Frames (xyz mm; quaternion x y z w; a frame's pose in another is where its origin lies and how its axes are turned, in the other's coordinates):
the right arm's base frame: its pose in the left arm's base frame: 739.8 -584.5 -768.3 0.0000 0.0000 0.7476 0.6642
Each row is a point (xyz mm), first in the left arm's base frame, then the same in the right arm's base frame.
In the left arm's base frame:
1: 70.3 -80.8 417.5
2: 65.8 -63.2 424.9
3: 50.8 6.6 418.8
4: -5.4 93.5 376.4
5: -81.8 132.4 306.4
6: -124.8 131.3 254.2
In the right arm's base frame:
1: 579.0 605.5 1185.8
2: 597.0 607.9 1193.2
3: 668.1 614.6 1187.1
4: 761.0 660.2 1144.7
5: 808.6 731.5 1074.7
6: 812.6 774.3 1022.5

